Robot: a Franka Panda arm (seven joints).
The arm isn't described. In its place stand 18 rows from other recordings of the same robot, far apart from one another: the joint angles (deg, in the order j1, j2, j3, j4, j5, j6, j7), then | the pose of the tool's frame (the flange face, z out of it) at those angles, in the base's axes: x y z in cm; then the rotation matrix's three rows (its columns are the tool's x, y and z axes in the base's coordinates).
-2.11 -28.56 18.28 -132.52 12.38 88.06 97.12 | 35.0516 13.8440 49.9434; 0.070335 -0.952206 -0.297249; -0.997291 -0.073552 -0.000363; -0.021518 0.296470 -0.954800
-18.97 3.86 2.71 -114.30 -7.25 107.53 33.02 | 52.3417 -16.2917 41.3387; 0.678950 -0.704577 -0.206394; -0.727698 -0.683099 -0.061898; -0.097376 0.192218 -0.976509
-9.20 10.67 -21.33 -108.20 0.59 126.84 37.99 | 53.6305 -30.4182 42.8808; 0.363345 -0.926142 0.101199; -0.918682 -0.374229 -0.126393; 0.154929 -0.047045 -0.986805
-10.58 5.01 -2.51 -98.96 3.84 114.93 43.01 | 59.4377 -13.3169 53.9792; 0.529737 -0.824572 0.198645; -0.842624 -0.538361 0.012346; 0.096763 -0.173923 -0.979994
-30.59 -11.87 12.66 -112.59 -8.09 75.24 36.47 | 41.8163 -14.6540 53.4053; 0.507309 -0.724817 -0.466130; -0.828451 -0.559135 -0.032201; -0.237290 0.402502 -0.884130
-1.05 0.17 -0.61 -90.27 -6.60 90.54 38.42 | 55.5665 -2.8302 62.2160; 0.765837 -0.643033 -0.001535; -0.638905 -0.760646 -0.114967; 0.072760 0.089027 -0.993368
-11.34 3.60 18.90 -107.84 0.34 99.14 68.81 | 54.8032 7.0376 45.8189; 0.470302 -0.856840 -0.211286; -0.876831 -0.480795 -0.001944; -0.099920 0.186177 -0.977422
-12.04 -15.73 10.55 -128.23 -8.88 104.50 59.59 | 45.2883 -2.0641 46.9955; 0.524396 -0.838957 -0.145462; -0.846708 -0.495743 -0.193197; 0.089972 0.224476 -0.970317
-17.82 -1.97 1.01 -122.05 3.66 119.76 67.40 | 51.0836 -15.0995 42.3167; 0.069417 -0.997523 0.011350; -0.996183 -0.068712 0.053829; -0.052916 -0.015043 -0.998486
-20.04 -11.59 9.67 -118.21 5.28 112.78 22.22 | 50.2183 -8.0837 52.9941; 0.820102 -0.560892 0.113278; -0.567178 -0.823007 0.031122; 0.075772 -0.089772 -0.993076
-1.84 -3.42 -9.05 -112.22 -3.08 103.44 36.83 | 52.0708 -10.6129 49.2626; 0.681731 -0.724720 -0.100113; -0.729847 -0.683172 -0.024480; -0.050653 0.089756 -0.994675
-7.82 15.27 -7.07 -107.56 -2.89 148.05 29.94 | 63.4888 -16.2055 41.9123; 0.657096 -0.638827 0.400156; -0.635205 -0.755082 -0.162377; 0.405881 -0.147483 -0.901947
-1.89 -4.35 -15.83 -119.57 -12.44 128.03 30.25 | 52.2193 -17.6399 47.9430; 0.726031 -0.666151 0.170651; -0.633288 -0.744424 -0.211611; 0.268001 0.045565 -0.962340
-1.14 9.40 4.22 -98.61 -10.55 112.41 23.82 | 61.9787 1.8834 49.2247; 0.949463 -0.300648 0.090171; -0.285101 -0.946223 -0.152907; 0.131293 0.119471 -0.984118
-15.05 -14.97 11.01 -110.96 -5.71 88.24 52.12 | 46.1301 -3.4139 58.2325; 0.554336 -0.818698 -0.149818; -0.831700 -0.538101 -0.136831; 0.031406 0.200454 -0.979200
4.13 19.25 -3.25 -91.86 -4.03 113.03 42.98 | 66.1485 0.9741 43.9348; 0.760217 -0.648650 0.036360; -0.644568 -0.760066 -0.082648; 0.081245 0.039394 -0.995915
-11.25 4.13 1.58 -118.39 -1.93 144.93 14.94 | 58.6884 -9.9900 44.0007; 0.845932 -0.381080 0.373065; -0.379321 -0.921681 -0.081364; 0.374853 -0.072683 -0.924231
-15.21 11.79 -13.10 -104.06 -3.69 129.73 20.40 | 56.4372 -29.6230 45.2846; 0.670270 -0.721797 0.172472; -0.694043 -0.691974 -0.198687; 0.262758 0.013471 -0.964768
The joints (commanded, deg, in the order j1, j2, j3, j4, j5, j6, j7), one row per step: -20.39 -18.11 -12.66 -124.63 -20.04 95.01 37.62; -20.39 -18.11 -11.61 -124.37 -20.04 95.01 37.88; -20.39 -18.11 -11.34 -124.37 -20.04 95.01 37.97; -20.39 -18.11 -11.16 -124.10 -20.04 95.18 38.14; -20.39 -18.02 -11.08 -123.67 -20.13 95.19 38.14; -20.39 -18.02 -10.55 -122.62 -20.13 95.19 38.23; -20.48 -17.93 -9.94 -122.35 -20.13 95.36 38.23; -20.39 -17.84 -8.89 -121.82 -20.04 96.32 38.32; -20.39 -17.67 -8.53 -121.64 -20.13 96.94 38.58; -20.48 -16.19 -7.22 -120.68 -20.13 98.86 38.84; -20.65 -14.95 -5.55 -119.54 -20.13 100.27 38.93; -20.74 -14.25 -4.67 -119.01 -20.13 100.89 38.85; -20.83 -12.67 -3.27 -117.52 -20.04 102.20 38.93; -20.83 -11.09 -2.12 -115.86 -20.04 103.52 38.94; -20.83 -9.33 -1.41 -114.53 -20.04 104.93 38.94; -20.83 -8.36 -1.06 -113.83 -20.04 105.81 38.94; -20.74 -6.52 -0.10 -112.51 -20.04 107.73 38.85; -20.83 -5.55 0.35 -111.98 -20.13 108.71 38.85
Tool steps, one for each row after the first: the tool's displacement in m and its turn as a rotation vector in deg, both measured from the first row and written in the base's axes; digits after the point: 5 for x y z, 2 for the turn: 0.00557 0.00654 0.00283 -0.52 -0.14 0.74; 0.00686 0.00837 0.00301 -0.63 -0.13 0.91; 0.00859 0.00901 0.00548 -0.94 -0.51 0.95; 0.01001 0.00858 0.00836 -1.24 -0.75 1.02; 0.01444 0.01053 0.01715 -1.96 -1.60 1.38; 0.01802 0.01360 0.01923 -2.30 -1.84 1.90; 0.02654 0.02037 0.02456 -3.16 -3.01 3.12; 0.03026 0.02208 0.02571 -3.67 -3.52 3.41; 0.04623 0.02722 0.02503 -4.72 -4.61 4.85; 0.06190 0.03534 0.02694 -5.70 -5.61 6.60; 0.06986 0.03990 0.02668 -6.05 -5.92 7.62; 0.08612 0.04670 0.02790 -6.74 -6.95 9.17; 0.10191 0.05239 0.03021 -7.46 -8.13 10.67; 0.11596 0.05485 0.02794 -7.85 -8.98 11.80; 0.12365 0.05598 0.02642 -8.06 -9.52 12.41; 0.14008 0.06172 0.02359 -8.47 -10.78 14.11; 0.14750 0.06326 0.02055 -8.66 -11.25 14.81
